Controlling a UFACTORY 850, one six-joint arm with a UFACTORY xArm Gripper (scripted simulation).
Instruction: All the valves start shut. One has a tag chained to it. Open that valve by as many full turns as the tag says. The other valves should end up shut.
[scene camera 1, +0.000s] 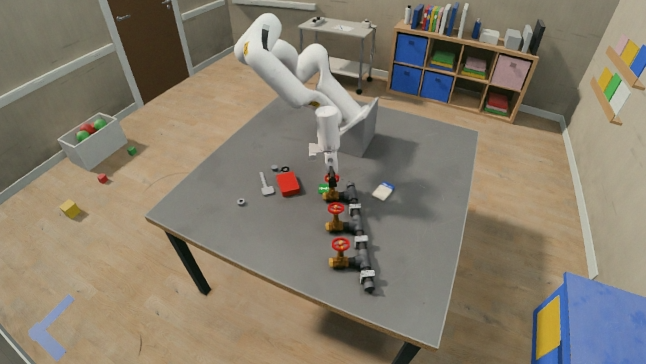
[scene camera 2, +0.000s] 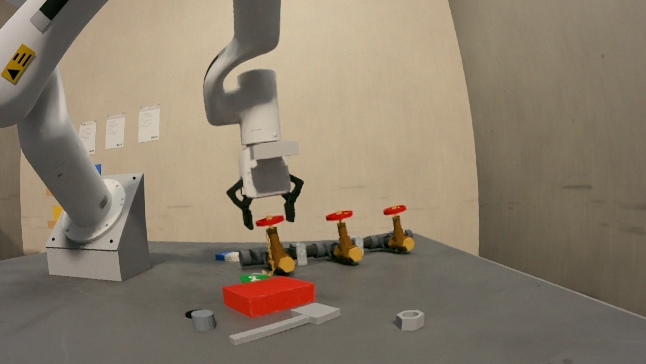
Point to a grey hammer-shaped tool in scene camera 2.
At 314, 313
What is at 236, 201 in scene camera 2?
My gripper.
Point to a red block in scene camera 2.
At 257, 298
